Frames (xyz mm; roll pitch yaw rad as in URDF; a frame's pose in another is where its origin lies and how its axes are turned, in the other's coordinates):
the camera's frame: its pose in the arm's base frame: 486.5 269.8 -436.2 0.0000 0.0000 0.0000
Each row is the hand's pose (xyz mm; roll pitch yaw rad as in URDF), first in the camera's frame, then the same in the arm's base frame.
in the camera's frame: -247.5 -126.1 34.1 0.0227 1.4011 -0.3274
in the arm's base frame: 239.0 143.7 -402.1 0.0227 1.4011 -0.3274
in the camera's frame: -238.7 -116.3 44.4 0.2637 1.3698 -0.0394
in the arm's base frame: 247.8 153.5 -391.8 0.2637 1.3698 -0.0394
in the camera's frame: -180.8 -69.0 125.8 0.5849 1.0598 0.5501
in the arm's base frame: 305.7 200.8 -310.4 0.5849 1.0598 0.5501
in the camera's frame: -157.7 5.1 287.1 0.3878 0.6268 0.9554
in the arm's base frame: 328.8 274.9 -149.1 0.3878 0.6268 0.9554
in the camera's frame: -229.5 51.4 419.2 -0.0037 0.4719 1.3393
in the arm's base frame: 257.0 321.2 -17.0 -0.0037 0.4719 1.3393
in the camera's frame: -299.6 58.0 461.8 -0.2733 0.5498 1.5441
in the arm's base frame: 186.9 327.8 25.6 -0.2733 0.5498 1.5441
